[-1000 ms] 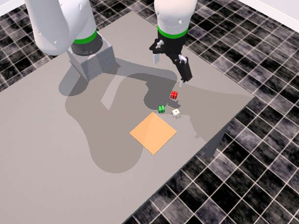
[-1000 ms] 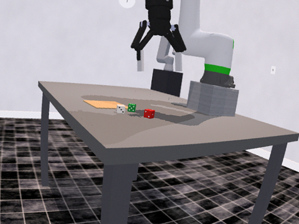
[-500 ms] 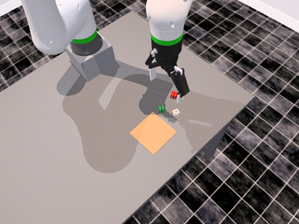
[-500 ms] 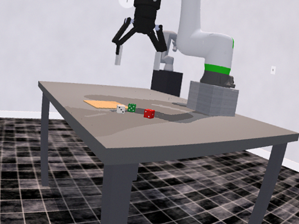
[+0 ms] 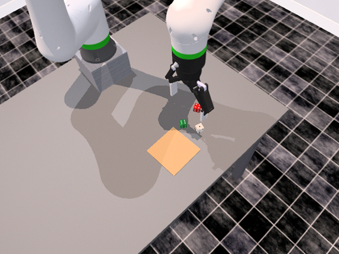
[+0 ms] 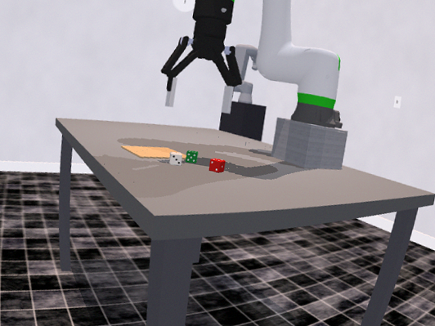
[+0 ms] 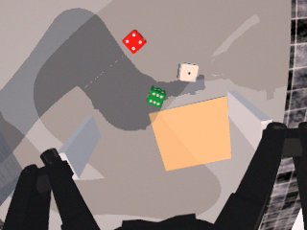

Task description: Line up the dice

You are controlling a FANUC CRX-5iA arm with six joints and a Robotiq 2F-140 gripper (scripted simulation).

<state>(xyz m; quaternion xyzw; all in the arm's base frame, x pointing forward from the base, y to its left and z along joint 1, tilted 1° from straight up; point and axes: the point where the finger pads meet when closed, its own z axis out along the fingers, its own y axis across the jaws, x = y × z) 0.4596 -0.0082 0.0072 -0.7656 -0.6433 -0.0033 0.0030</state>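
Now: the white die 5 cm ahead of my hand, 1 cm to the left of it and 12 cm below it. From my hand the other things lie so: red die (1 cm behind, 8 cm to the left, 12 cm below); then green die (1 cm behind, 2 cm to the right, 12 cm below); then mat (2 cm ahead, 12 cm to the right, 13 cm below).
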